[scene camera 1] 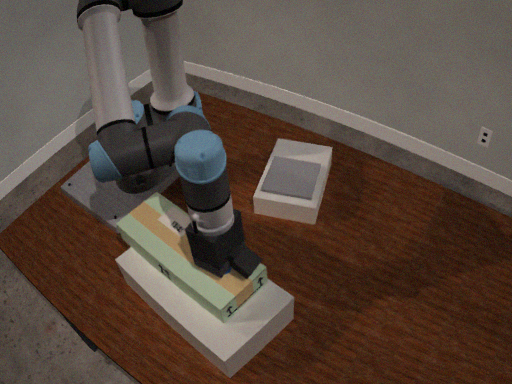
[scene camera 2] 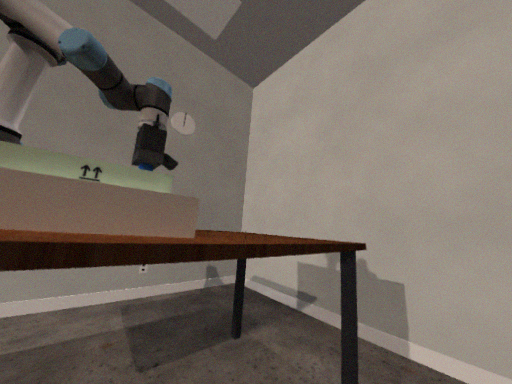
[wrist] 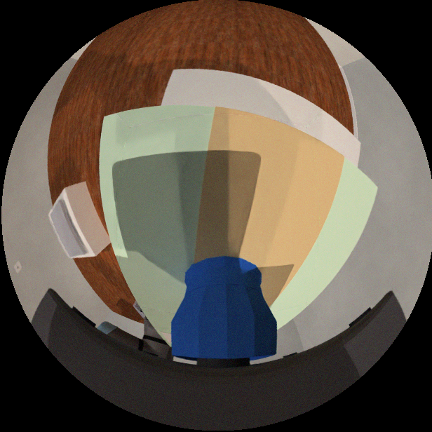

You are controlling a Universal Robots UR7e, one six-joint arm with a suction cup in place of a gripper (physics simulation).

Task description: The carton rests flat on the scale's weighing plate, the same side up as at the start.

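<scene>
The long green carton with an orange band lies flat on the large white block. Its printed arrows point up. My suction cup is pressed down and compressed on the carton's top, toward the end away from the robot base, and grips it. The contact is partly hidden by the cup. The white scale with its grey weighing plate stands apart from the block and does not show in scene camera 2.
The wooden table bears the block, the scale and the robot's grey base plate. The carton's end near the base overhangs the block toward that plate. Walls stand behind the table.
</scene>
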